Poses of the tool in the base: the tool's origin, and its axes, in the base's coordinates. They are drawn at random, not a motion.
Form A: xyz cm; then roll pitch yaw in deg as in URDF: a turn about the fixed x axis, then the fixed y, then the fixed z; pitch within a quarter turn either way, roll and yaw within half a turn.
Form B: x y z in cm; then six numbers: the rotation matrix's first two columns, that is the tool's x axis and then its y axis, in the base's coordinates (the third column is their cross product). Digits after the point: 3 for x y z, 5 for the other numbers.
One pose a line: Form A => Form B
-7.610, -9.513, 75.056, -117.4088, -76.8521, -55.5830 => -7.610, -9.513, 75.056, 0.12857, -0.18765, 0.97379, 0.10886, -0.97333, -0.20193
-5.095, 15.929, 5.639, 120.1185, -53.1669, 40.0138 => -5.095, 15.929, 5.639, 0.45914, 0.38545, 0.80039, -0.20761, -0.82946, 0.51855
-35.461, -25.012, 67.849, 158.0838, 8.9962, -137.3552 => -35.461, -25.012, 67.849, -0.72652, -0.66912, -0.15637, -0.67142, 0.64287, 0.36866
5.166, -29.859, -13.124, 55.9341, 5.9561, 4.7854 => 5.166, -29.859, -13.124, 0.99113, 0.08297, -0.10377, 0.03893, 0.56536, 0.82392
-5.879, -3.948, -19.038, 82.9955, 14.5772, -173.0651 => -5.879, -3.948, -19.038, -0.96073, -0.11685, -0.25168, -0.23325, -0.15122, 0.96059
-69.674, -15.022, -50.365, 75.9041, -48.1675, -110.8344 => -69.674, -15.022, -50.365, -0.23721, -0.62334, 0.74510, 0.48465, 0.58879, 0.64687
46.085, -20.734, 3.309, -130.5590, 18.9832, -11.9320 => 46.085, -20.734, 3.309, 0.92518, -0.19551, -0.32529, -0.37623, -0.58509, -0.71842
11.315, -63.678, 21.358, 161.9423, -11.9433, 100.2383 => 11.315, -63.678, 21.358, -0.17389, 0.96277, 0.20694, 0.94701, 0.10586, 0.30326
